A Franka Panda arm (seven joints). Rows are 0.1 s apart.
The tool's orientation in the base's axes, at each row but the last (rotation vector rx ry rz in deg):
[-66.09 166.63 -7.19]
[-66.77 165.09 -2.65]
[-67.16 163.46 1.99]
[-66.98 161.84 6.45]
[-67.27 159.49 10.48]
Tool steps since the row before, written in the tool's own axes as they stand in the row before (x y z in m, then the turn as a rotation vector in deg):
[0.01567 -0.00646 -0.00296 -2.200 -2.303 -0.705]
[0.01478 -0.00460 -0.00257 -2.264 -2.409 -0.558]
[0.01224 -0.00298 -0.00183 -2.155 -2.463 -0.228]
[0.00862 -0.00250 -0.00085 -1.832 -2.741 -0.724]
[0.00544 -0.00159 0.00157 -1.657 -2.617 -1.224]
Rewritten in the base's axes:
[-0.00711 -0.01521 0.00377 3.150 -0.114 0.839]
[-0.00753 -0.01354 0.00246 3.276 -0.148 0.698]
[-0.00667 -0.01079 0.00108 3.251 -0.249 0.362]
[-0.00435 -0.00790 -0.00014 3.196 -0.721 0.811]
[-0.00254 -0.00469 -0.00248 2.956 -0.836 1.286]

